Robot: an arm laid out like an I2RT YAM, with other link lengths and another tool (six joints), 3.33 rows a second.
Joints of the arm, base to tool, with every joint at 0 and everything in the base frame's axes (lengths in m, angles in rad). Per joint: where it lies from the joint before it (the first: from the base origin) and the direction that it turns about. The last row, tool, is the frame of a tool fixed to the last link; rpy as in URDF.
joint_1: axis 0 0 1 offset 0 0 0.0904
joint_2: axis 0 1 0 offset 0.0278 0.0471 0.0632
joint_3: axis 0 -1 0 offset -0.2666 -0.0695 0
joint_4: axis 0 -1 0 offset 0.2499 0.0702 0.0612
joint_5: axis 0 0 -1 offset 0.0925 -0.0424 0.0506
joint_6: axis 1 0 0 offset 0.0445 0 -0.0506
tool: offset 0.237 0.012 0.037 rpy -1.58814 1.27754 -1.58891
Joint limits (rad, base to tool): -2.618..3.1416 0..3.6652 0..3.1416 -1.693..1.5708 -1.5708..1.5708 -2.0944..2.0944
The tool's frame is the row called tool.
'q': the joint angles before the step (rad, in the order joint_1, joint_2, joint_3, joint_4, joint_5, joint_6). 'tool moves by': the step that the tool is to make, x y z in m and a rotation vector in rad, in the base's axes. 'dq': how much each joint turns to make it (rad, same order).
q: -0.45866, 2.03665, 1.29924, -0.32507, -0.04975, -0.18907
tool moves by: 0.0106, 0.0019, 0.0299, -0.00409, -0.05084, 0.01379
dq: -0.00044, -0.04947, 0.00829, -0.01053, -0.02346, -0.00270
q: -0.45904, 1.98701, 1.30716, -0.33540, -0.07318, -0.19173
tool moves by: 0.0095, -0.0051, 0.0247, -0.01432, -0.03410, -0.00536
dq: 0.00027, -0.02516, 0.03184, -0.01965, 0.00115, 0.00597
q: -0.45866, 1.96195, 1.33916, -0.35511, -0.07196, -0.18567
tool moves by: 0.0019, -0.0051, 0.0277, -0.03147, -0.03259, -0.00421
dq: -0.00013, -0.05294, -0.00014, -0.00995, 0.01361, -0.00462
